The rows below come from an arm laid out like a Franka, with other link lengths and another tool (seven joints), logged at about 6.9 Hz.
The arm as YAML. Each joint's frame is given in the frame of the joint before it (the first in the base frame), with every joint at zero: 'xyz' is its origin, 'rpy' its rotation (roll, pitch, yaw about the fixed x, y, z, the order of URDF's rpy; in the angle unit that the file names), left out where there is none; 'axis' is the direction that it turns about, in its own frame. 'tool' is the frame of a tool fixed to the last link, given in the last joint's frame.
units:
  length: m
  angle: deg
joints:
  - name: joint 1
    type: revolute
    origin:
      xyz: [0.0, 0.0, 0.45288]
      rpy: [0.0, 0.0, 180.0]
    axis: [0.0, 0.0, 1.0]
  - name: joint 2
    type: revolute
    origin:
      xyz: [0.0, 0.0, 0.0]
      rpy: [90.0, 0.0, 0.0]
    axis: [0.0, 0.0, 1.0]
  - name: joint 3
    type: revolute
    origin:
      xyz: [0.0, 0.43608, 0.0]
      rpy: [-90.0, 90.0, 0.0]
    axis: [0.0, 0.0, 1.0]
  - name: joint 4
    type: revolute
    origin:
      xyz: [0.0, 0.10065, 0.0]
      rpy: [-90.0, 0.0, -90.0]
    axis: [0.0, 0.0, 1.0]
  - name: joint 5
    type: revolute
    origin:
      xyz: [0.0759, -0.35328, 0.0]
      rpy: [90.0, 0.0, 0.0]
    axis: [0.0, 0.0, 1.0]
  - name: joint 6
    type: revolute
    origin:
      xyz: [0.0, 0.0, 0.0]
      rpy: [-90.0, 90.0, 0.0]
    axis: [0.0, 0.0, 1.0]
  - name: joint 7
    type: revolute
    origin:
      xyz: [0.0, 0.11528, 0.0]
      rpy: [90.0, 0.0, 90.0]
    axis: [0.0, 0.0, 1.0]
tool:
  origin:
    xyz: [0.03, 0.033, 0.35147]
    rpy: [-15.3, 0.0, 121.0]
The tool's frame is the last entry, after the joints.
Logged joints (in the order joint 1, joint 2, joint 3, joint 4, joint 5, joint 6, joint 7), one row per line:
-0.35 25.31 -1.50 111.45 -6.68 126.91 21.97
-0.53 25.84 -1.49 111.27 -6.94 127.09 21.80
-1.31 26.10 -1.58 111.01 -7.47 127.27 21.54
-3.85 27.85 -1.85 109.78 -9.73 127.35 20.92
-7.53 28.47 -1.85 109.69 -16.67 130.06 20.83
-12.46 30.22 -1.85 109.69 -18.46 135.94 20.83
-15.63 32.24 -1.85 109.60 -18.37 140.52 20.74
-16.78 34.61 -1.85 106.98 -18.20 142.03 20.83
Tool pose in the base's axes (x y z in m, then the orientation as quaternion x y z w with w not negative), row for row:
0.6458 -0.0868 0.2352 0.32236 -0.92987 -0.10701 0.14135
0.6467 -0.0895 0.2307 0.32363 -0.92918 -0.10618 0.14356
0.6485 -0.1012 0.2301 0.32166 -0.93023 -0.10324 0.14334
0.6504 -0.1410 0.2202 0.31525 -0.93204 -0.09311 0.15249
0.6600 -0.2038 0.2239 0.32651 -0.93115 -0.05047 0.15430
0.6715 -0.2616 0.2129 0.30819 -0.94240 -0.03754 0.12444
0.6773 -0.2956 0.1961 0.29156 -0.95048 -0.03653 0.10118
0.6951 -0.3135 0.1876 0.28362 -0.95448 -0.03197 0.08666
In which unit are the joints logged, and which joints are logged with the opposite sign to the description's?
The joints are logged in degrees. Opposite sign: joint 4.
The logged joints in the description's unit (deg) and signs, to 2 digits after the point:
-0.35 25.31 -1.50 -111.45 -6.68 126.91 21.97
-0.53 25.84 -1.49 -111.27 -6.94 127.09 21.80
-1.31 26.10 -1.58 -111.01 -7.47 127.27 21.54
-3.85 27.85 -1.85 -109.78 -9.73 127.35 20.92
-7.53 28.47 -1.85 -109.69 -16.67 130.06 20.83
-12.46 30.22 -1.85 -109.69 -18.46 135.94 20.83
-15.63 32.24 -1.85 -109.60 -18.37 140.52 20.74
-16.78 34.61 -1.85 -106.98 -18.20 142.03 20.83

